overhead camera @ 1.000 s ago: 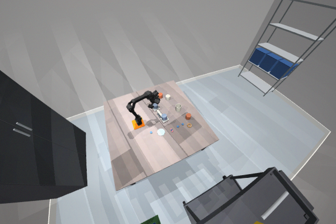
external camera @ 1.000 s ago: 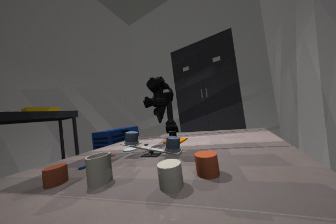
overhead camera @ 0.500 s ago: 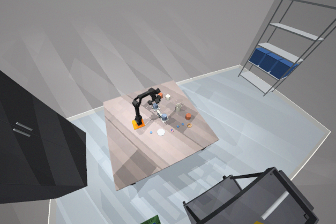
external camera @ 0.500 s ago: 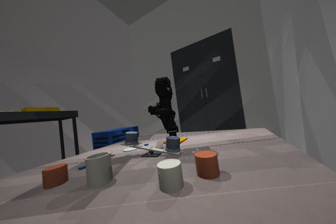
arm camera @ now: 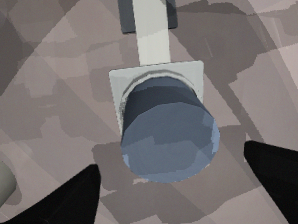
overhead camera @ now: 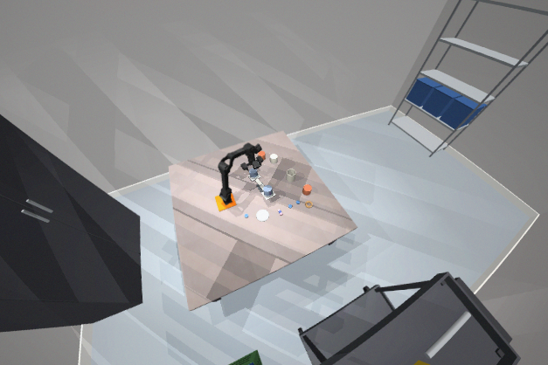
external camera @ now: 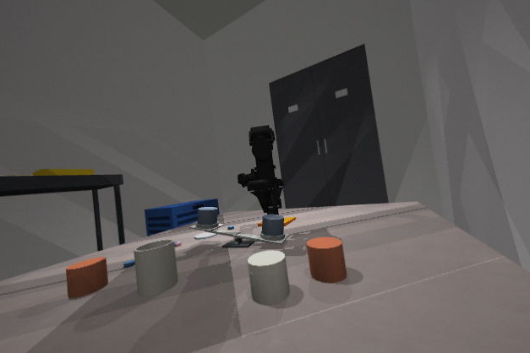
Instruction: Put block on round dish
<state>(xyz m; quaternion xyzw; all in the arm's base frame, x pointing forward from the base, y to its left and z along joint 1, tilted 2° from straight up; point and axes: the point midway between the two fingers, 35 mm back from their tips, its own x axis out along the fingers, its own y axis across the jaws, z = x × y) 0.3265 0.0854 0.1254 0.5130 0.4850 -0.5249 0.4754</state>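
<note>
The grey block is 70 mm below my gripper tip. Also, from my gripper tip: blue-grey cup 20 mm behind, 270 mm to the right; then orange ring 200 mm ahead, 510 mm to the right, 110 mm below; then round dish 160 mm behind, 360 mm to the right, 110 mm below.
</note>
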